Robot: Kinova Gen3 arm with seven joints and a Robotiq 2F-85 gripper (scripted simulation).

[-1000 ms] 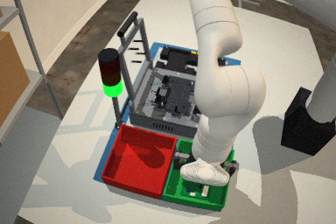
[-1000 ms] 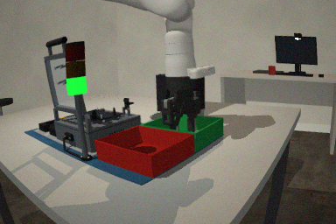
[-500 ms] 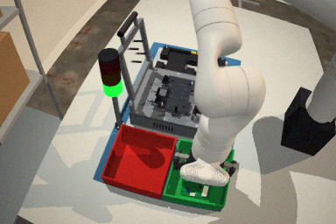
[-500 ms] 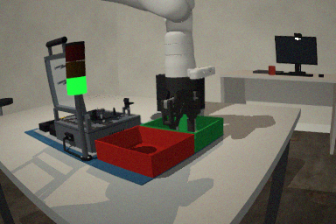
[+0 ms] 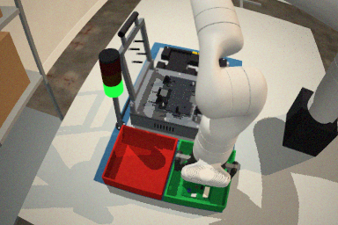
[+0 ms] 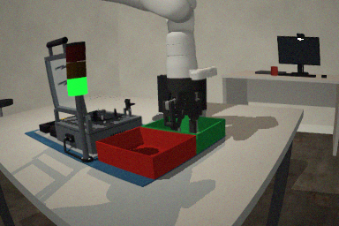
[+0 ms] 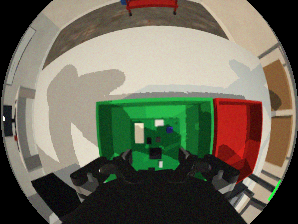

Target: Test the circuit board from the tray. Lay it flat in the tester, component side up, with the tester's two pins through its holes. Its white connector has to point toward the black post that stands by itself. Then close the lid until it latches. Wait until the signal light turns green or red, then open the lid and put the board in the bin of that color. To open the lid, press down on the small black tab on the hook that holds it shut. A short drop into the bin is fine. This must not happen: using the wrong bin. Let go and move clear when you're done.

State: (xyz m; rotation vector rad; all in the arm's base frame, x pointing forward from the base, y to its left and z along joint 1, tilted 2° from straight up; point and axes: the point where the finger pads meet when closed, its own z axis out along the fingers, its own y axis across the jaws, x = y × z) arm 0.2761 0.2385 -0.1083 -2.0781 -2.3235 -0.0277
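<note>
Right now my hand is right at the green bin. The rest, counted from my hand: tester lid: 24 cm ahead, 17 cm to the right, 17 cm above; green circuit board: 1 cm below; red bin: 15 cm ahead, 2 cm to the left.
</note>
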